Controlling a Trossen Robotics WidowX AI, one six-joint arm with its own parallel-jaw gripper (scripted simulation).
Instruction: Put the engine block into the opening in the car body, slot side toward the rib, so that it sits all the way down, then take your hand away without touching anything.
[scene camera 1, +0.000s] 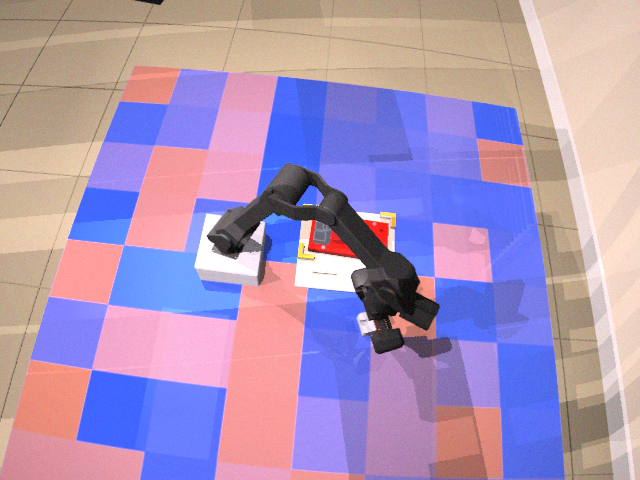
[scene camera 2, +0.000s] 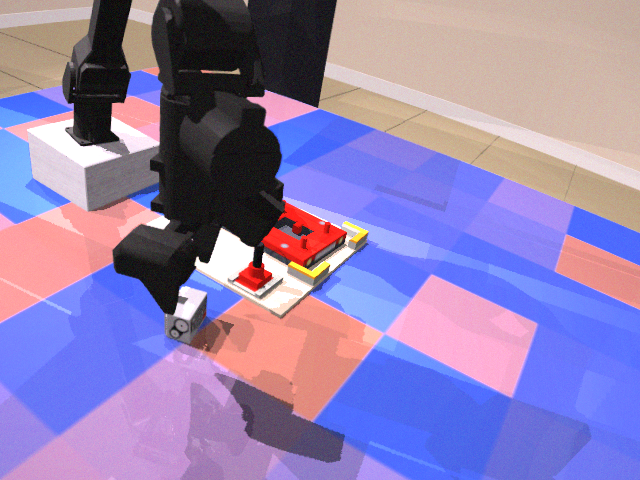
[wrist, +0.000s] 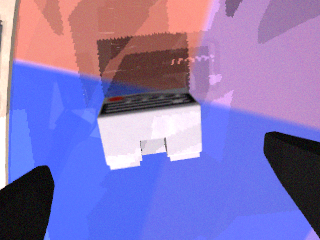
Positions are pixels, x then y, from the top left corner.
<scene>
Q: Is the gripper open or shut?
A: Open.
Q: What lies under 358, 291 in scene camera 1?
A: The gripper.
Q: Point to the gripper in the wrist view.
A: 161, 159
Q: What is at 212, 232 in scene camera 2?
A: The gripper.
</scene>
